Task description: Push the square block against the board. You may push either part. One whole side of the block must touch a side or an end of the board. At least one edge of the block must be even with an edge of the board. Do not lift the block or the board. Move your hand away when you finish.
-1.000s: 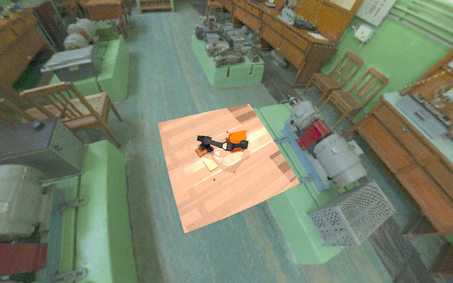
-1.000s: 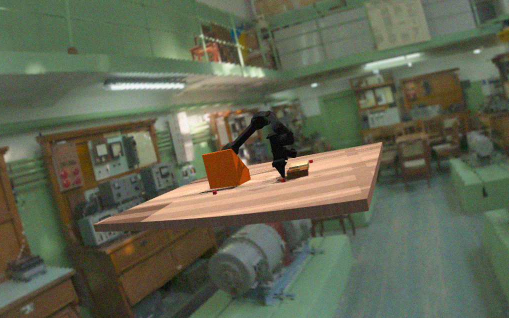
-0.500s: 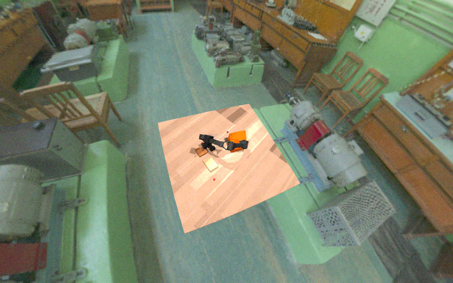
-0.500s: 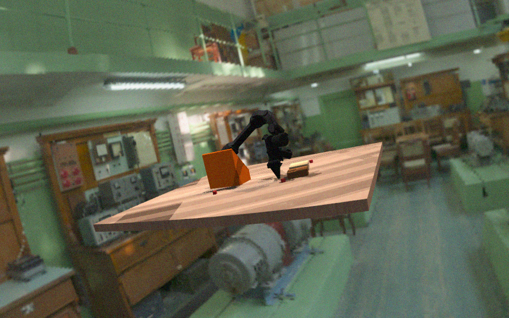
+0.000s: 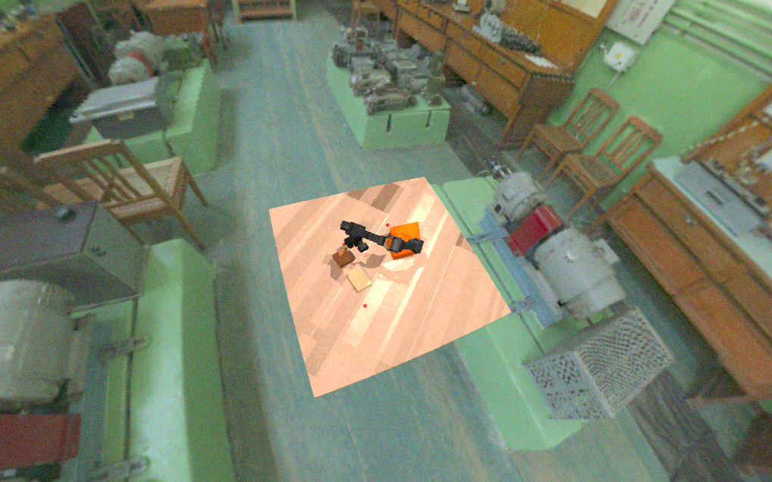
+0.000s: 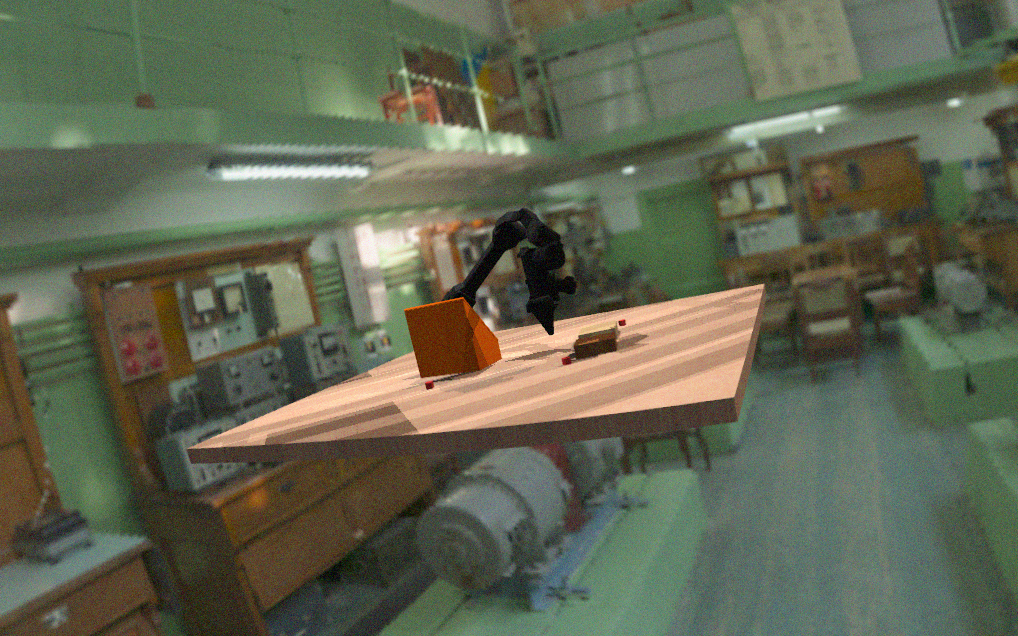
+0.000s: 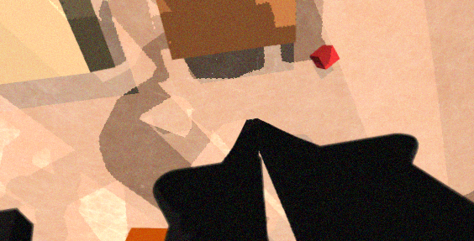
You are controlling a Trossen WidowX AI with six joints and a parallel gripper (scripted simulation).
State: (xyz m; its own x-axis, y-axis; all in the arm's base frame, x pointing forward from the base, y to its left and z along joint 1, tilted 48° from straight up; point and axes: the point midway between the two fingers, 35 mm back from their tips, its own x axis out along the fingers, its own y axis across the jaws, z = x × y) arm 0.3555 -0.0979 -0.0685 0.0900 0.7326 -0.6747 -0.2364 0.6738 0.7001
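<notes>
My gripper tip is 5 cm short of the tan board, 21 cm to the right of it and 5 cm above it. The rest, counted from my gripper tip: brown square block 10 cm ahead, 3 cm to the left, 5 cm below.
</notes>
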